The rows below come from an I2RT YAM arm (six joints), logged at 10 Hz.
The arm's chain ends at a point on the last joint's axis. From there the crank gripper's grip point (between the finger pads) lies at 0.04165 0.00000 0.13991 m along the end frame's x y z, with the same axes.
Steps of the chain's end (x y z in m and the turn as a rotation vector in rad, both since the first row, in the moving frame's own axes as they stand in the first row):
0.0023 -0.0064 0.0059 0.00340 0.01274 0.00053
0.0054 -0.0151 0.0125 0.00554 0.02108 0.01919
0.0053 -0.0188 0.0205 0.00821 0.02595 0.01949
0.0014 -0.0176 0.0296 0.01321 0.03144 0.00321
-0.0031 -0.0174 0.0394 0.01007 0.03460 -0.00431
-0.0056 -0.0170 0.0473 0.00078 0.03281 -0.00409
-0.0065 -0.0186 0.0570 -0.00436 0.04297 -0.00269
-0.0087 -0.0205 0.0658 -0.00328 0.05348 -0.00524
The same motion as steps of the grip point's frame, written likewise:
0.0041 -0.0069 0.0054 0.00340 0.01274 0.00053
0.0083 -0.0150 0.0116 0.00554 0.02108 0.01919
0.0089 -0.0191 0.0194 0.00821 0.02595 0.01949
0.0058 -0.0193 0.0282 0.01321 0.03144 0.00321
0.0017 -0.0190 0.0379 0.01007 0.03460 -0.00431
-0.0010 -0.0173 0.0459 0.00078 0.03281 -0.00409
-0.0005 -0.0181 0.0551 -0.00436 0.04297 -0.00269
-0.0013 -0.0203 0.0634 -0.00328 0.05348 -0.00524

